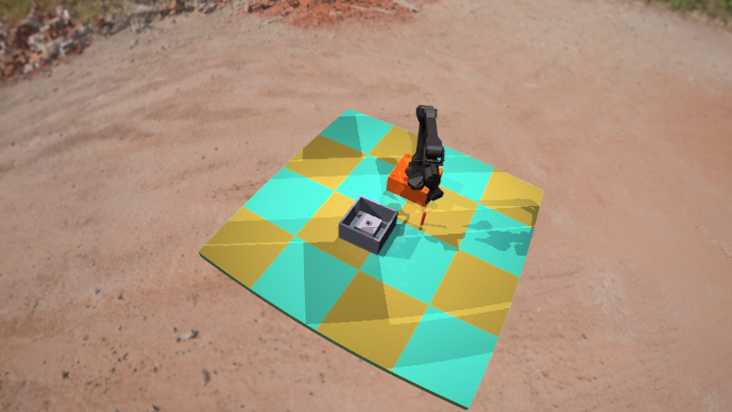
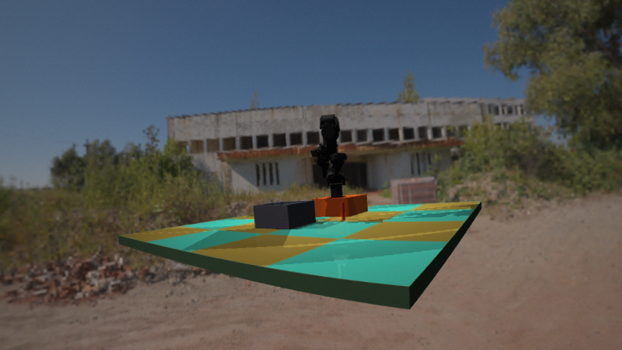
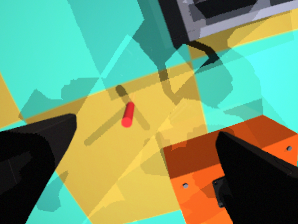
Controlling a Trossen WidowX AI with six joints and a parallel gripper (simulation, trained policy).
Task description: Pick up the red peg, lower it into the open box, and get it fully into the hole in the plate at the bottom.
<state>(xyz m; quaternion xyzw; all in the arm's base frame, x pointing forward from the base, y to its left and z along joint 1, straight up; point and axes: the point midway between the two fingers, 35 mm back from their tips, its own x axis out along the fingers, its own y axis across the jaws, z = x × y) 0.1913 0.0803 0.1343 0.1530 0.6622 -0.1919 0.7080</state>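
Now: gripper tip 30 mm past the red peg, 40 mm to the right of it and 150 mm above it. Round my gripper tip: dark grey box 130 mm ahead, 160 mm to the right, 170 mm below; pale plate 130 mm ahead, 160 mm to the right, 150 mm below.
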